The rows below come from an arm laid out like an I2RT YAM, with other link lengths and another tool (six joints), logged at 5 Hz.
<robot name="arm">
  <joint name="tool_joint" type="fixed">
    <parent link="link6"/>
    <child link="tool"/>
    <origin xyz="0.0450 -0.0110 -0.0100" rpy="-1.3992 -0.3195 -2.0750"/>
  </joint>
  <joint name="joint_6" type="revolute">
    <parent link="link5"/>
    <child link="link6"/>
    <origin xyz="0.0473 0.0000 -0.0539"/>
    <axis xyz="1 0 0"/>
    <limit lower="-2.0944" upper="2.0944"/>
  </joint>
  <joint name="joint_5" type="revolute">
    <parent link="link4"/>
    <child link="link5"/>
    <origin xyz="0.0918 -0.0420 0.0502"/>
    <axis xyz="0 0 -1"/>
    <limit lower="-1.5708" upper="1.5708"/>
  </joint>
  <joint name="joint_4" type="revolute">
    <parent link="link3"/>
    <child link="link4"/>
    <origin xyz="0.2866 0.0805 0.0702"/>
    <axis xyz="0 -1 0"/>
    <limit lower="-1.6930" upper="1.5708"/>
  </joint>
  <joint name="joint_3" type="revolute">
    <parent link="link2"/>
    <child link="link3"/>
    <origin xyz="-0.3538 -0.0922 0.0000"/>
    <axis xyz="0 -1 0"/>
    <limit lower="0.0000" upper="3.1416"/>
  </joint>
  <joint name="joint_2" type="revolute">
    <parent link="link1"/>
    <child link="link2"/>
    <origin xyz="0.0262 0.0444 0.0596"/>
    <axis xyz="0 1 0"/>
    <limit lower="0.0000" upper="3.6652"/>
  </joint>
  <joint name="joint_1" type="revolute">
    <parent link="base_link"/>
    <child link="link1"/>
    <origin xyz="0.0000 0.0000 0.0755"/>
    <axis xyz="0 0 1"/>
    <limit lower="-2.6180" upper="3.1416"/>
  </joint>
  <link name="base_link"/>
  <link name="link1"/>
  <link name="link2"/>
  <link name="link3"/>
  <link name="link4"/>
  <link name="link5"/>
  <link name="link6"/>
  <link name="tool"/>
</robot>
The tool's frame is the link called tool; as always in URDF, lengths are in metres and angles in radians.
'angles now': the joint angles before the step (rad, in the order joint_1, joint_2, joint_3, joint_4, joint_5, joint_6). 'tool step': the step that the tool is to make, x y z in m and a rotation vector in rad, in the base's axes. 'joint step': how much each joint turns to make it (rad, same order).
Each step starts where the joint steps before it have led.
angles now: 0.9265, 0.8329, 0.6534, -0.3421, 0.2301, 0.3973
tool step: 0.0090, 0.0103, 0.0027, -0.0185, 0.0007, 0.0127
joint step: -0.0075, 0.0536, 0.0262, 0.0166, -0.0121, -0.0198
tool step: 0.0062, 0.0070, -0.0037, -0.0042, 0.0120, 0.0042
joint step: -0.0074, 0.0369, 0.0029, 0.0233, -0.0136, 0.0000
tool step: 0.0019, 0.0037, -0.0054, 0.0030, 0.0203, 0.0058
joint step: -0.0036, 0.0186, -0.0060, 0.0124, -0.0173, 0.0106
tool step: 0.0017, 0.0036, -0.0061, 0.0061, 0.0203, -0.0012
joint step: -0.0011, 0.0182, -0.0091, 0.0165, -0.0104, 0.0171
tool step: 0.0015, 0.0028, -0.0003, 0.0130, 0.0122, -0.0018
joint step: -0.0020, 0.0108, 0.0030, 0.0079, -0.0096, 0.0150
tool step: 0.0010, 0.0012, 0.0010, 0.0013, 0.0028, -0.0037
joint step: 0.0001, 0.0060, 0.0061, -0.0016, 0.0016, 0.0047
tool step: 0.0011, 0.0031, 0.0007, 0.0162, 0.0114, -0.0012
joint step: 0.0000, 0.0093, 0.0047, 0.0075, -0.0092, 0.0169
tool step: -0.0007, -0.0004, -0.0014, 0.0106, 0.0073, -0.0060
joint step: -0.0001, -0.0030, -0.0062, 0.0049, -0.0016, 0.0137
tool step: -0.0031, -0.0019, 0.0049, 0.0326, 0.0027, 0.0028
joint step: -0.0013, -0.0217, -0.0001, -0.0001, -0.0152, 0.0170
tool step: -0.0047, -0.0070, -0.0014, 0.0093, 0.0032, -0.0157
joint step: -0.0001, -0.0305, -0.0154, -0.0120, 0.0091, 0.0153
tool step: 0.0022, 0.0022, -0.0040, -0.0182, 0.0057, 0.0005
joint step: 0.0000, 0.0182, -0.0001, 0.0014, 0.0031, -0.0061
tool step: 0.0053, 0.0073, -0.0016, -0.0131, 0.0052, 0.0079
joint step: 0.0002, 0.0369, 0.0124, 0.0121, -0.0043, -0.0076
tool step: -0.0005, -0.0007, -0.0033, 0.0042, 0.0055, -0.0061
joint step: -0.0002, -0.0015, -0.0109, 0.0079, 0.0013, 0.0091
